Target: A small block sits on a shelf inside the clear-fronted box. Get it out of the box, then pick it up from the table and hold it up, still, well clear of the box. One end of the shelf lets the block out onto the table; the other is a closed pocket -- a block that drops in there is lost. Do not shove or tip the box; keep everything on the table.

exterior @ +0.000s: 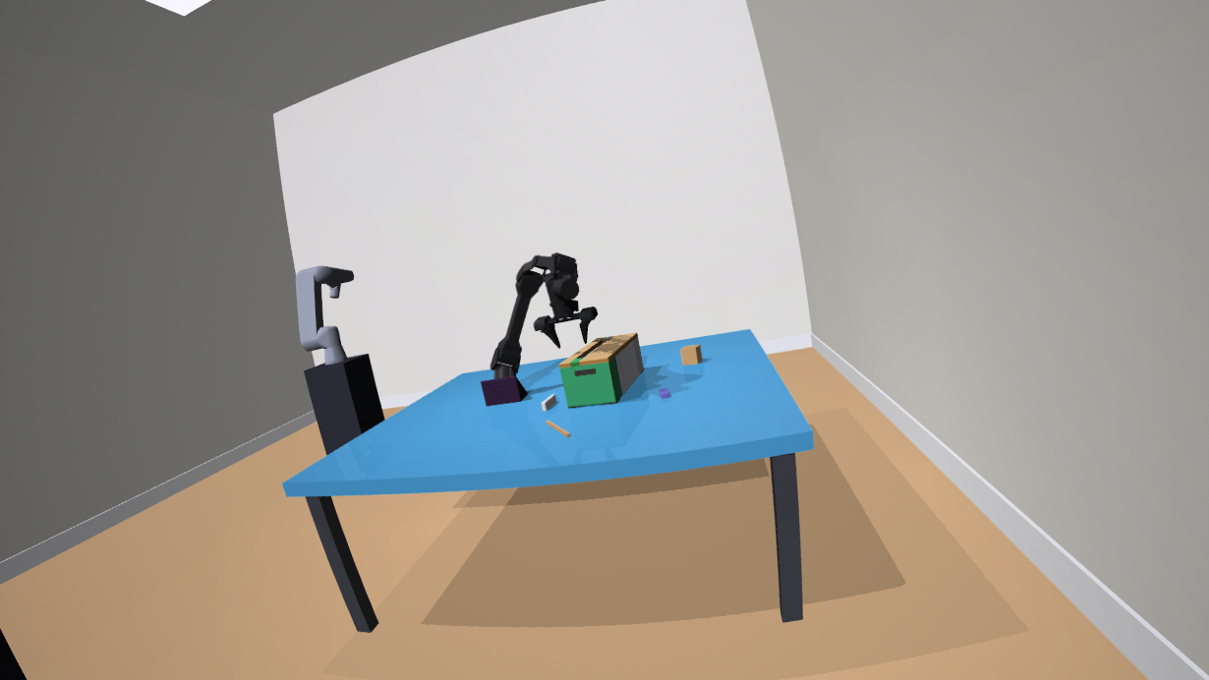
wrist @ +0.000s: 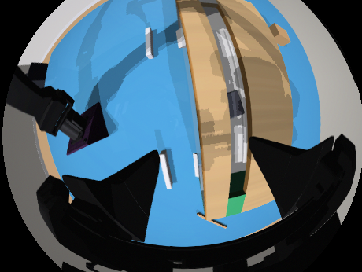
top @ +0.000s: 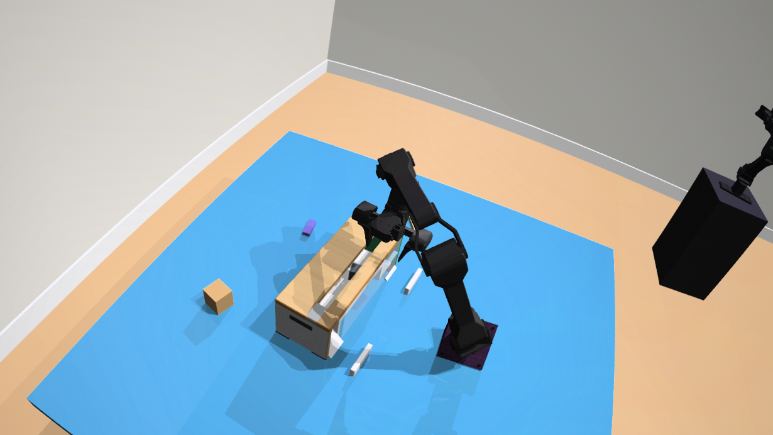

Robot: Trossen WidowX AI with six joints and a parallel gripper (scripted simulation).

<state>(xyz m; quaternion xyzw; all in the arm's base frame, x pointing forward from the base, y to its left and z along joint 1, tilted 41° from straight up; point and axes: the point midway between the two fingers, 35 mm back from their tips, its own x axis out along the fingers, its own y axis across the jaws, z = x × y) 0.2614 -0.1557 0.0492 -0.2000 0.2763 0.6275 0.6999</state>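
My gripper tip is now 4 cm short of the box, 5 cm to the right of it and 9 cm above it. Round my gripper tip: tan cube: 35 cm ahead, 21 cm to the left, 13 cm below; then tan stick: 2 cm behind, 33 cm to the right, 15 cm below.
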